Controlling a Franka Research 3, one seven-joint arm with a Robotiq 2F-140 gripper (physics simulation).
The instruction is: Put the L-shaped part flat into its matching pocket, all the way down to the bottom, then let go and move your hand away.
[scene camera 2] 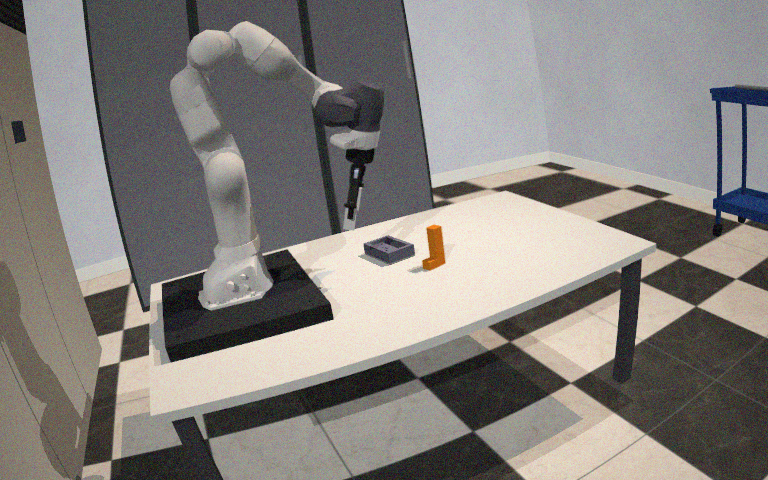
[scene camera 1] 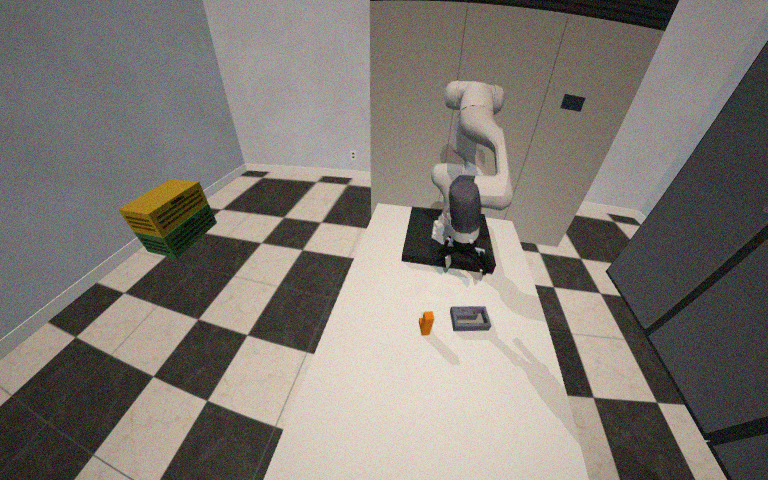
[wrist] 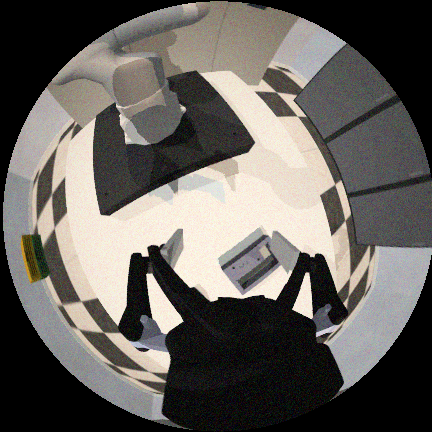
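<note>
The orange L-shaped part (scene camera 1: 427, 323) (scene camera 2: 435, 246) stands upright on the table, its long leg up and its short foot on the table top. It is beside the pocket tray and apart from it; it does not show in the wrist view. The grey-purple tray (scene camera 1: 471, 326) (scene camera 2: 374, 254) (wrist: 232, 252) lies flat, with its pocket facing up. My gripper (scene camera 1: 464, 270) (scene camera 2: 349, 226) (wrist: 227, 239) is open and empty. It points down above the table, on the robot-base side of the tray and higher than it. In the wrist view, the tray shows partly between the fingers, nearer the right one.
The white table (scene camera 1: 396, 407) (scene camera 2: 521, 237) carries the black base plate (scene camera 1: 419, 237) (scene camera 2: 249, 333) (wrist: 115, 185) under the arm. Yellow and green crates (scene camera 1: 169, 217) (wrist: 35, 258) are at the left in scene camera 1. A blue cart (scene camera 2: 736, 96) stands at the right in scene camera 2.
</note>
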